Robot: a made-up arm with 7 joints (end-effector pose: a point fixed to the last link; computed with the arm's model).
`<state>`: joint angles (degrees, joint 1 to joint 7).
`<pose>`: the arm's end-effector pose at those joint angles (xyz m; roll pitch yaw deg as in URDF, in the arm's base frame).
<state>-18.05 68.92 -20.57 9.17 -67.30 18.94 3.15</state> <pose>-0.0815 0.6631 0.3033 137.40 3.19 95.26</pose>
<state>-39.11 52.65 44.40 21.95 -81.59 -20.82 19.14</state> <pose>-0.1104 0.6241 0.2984 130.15 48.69 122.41</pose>
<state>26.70 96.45 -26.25 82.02 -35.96 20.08 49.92</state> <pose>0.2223 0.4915 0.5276 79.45 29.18 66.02</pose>
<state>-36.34 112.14 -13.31 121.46 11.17 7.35 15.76</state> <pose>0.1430 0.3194 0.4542 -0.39 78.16 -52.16</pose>
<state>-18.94 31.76 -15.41 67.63 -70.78 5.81 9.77</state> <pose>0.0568 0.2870 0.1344 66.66 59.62 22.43</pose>
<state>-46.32 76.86 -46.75 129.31 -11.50 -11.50 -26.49</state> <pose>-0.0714 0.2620 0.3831 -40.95 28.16 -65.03</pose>
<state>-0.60 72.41 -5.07 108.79 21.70 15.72 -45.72</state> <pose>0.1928 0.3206 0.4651 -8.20 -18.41 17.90</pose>
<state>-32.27 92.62 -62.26 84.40 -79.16 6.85 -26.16</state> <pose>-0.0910 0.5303 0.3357 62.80 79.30 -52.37</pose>
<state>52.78 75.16 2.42 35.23 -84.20 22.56 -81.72</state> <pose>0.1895 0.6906 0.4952 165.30 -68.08 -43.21</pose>
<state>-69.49 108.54 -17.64 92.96 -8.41 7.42 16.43</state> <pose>0.0829 0.4421 0.3440 -175.51 63.62 127.21</pose>
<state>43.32 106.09 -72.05 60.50 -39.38 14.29 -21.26</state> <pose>0.0544 0.6356 0.4308 98.38 -2.56 42.41</pose>
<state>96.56 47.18 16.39 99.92 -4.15 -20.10 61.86</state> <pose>0.0437 0.3903 0.7380 72.75 -39.09 -52.26</pose>
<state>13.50 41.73 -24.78 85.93 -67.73 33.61 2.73</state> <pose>0.2491 0.2535 0.2650 54.89 3.52 21.16</pose>
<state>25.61 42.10 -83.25 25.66 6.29 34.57 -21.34</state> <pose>0.1584 0.3923 0.0870 77.06 27.32 65.20</pose>
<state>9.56 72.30 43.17 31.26 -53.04 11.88 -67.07</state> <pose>0.1234 0.6919 0.4564 22.06 -65.87 91.26</pose>
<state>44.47 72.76 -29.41 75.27 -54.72 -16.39 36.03</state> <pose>0.2769 0.4602 0.4793 82.42 29.66 25.83</pose>
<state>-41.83 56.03 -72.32 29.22 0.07 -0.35 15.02</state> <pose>-0.2532 0.5020 0.2526 178.47 30.12 154.24</pose>
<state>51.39 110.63 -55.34 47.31 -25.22 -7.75 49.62</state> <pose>0.0476 0.6696 0.5725 86.37 39.92 95.56</pose>
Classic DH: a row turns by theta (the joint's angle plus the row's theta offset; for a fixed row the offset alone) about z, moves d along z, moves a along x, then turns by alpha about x. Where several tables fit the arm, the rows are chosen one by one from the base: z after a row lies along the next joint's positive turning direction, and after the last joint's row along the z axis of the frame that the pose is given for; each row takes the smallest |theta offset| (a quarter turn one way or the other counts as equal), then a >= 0, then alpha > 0; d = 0 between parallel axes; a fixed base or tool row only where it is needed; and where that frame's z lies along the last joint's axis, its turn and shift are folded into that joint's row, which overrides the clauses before.
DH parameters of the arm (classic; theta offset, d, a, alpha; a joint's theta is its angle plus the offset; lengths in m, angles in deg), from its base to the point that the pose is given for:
base (fixed): 0 0.525 0.007 90
joint 1: 90 -0.191 0.03 90
joint 2: 90 -0.048 0.001 90
joint 3: 90 -0.284 0.011 90
joint 4: 0 0.011 -0.005 -90
joint 5: 0 -0.284 0.021 -90
joint 6: -90 -0.019 0.009 90
joint 7: 9.25 -0.0186 0.0279 -123.48
tool (fixed): -178.24 0.0043 0 0

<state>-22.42 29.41 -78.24 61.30 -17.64 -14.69 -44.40</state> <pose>-0.2023 0.1713 0.1504 -33.36 40.41 -52.94</pose>
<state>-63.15 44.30 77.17 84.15 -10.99 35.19 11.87</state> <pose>0.0535 0.5660 0.5018 23.91 21.43 82.97</pose>
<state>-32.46 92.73 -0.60 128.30 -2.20 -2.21 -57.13</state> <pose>0.1152 0.2938 0.4349 14.87 -19.89 -29.68</pose>
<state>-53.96 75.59 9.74 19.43 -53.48 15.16 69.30</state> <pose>-0.0404 0.7067 0.3820 130.97 -4.29 162.80</pose>
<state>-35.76 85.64 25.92 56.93 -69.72 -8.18 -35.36</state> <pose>0.1600 0.6265 0.4601 99.18 6.60 7.67</pose>
